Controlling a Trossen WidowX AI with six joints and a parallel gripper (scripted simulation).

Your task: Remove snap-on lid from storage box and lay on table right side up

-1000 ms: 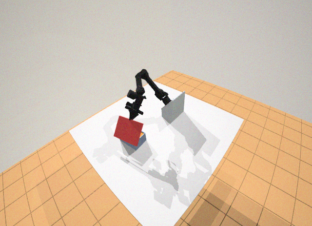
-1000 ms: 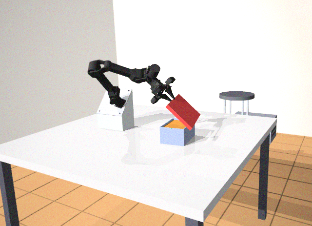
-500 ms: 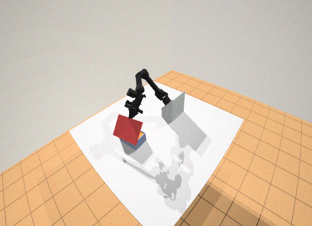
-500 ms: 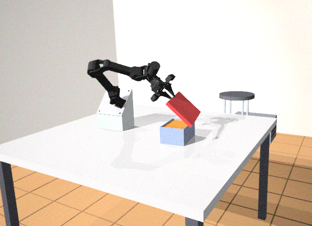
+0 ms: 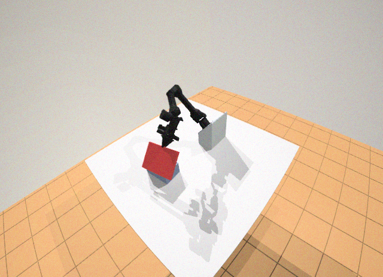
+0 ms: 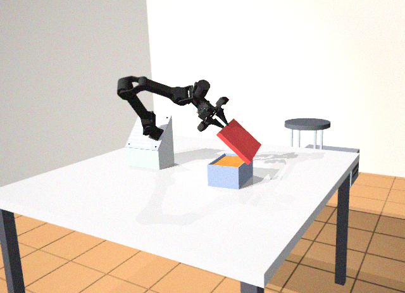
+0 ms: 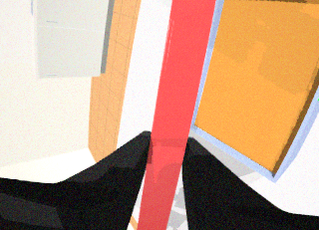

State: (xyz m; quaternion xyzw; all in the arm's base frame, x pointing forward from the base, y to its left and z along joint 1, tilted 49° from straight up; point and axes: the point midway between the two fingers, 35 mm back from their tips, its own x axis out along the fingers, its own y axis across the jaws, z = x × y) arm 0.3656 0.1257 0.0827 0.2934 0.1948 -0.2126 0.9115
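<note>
Right now my gripper tip is 60 mm short of the red lid, 20 mm to the right of it and 50 mm above it. Also, from my gripper tip: pale blue storage box (30 mm ahead, 20 mm to the right, 190 mm below).
</note>
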